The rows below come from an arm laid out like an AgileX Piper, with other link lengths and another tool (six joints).
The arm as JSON. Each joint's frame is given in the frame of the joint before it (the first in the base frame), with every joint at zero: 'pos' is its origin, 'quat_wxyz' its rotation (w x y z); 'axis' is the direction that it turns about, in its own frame. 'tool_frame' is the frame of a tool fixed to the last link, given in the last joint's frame.
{
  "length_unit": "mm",
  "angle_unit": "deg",
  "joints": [
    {
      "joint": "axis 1",
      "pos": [
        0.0,
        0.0,
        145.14
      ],
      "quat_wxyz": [
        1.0,
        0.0,
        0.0,
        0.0
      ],
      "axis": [
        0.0,
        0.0,
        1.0
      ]
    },
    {
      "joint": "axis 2",
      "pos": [
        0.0,
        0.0,
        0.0
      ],
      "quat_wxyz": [
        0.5,
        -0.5,
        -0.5,
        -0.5
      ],
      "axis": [
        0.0,
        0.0,
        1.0
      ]
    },
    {
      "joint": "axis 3",
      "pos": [
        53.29,
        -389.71,
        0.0
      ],
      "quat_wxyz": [
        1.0,
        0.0,
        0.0,
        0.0
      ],
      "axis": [
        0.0,
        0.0,
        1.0
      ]
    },
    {
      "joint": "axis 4",
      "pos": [
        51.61,
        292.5,
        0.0
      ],
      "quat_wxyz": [
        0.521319,
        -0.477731,
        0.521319,
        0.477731
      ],
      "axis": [
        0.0,
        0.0,
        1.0
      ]
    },
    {
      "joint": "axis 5",
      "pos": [
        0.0,
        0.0,
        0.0
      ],
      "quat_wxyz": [
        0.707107,
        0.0,
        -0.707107,
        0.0
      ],
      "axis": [
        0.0,
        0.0,
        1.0
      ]
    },
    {
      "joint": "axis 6",
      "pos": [
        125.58,
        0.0,
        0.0
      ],
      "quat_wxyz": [
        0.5,
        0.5,
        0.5,
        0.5
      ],
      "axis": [
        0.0,
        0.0,
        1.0
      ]
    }
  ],
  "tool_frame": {
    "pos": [
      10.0,
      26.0,
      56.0
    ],
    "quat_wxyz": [
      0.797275,
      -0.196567,
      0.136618,
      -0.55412
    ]
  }
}
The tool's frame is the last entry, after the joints.
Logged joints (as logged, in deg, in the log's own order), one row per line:
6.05 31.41 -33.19 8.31 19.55 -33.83
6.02 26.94 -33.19 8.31 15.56 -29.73
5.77 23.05 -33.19 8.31 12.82 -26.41
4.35 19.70 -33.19 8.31 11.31 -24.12
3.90 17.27 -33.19 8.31 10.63 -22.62
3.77 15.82 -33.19 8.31 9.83 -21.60
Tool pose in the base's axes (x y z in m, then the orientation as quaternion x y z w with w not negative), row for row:
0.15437 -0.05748 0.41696 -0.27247 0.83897 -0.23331 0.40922
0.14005 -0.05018 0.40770 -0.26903 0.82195 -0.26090 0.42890
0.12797 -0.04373 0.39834 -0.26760 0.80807 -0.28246 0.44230
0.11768 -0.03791 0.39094 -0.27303 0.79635 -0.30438 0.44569
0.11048 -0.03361 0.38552 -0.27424 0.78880 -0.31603 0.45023
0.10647 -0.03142 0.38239 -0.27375 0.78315 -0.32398 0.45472
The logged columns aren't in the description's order. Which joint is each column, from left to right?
Columns, left to right: axis 6, axis 2, axis 1, axis 4, axis 5, axis 3.
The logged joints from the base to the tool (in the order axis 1, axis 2, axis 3, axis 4, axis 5, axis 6), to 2 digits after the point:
-33.19 31.41 -33.83 8.31 19.55 6.05
-33.19 26.94 -29.73 8.31 15.56 6.02
-33.19 23.05 -26.41 8.31 12.82 5.77
-33.19 19.70 -24.12 8.31 11.31 4.35
-33.19 17.27 -22.62 8.31 10.63 3.90
-33.19 15.82 -21.60 8.31 9.83 3.77

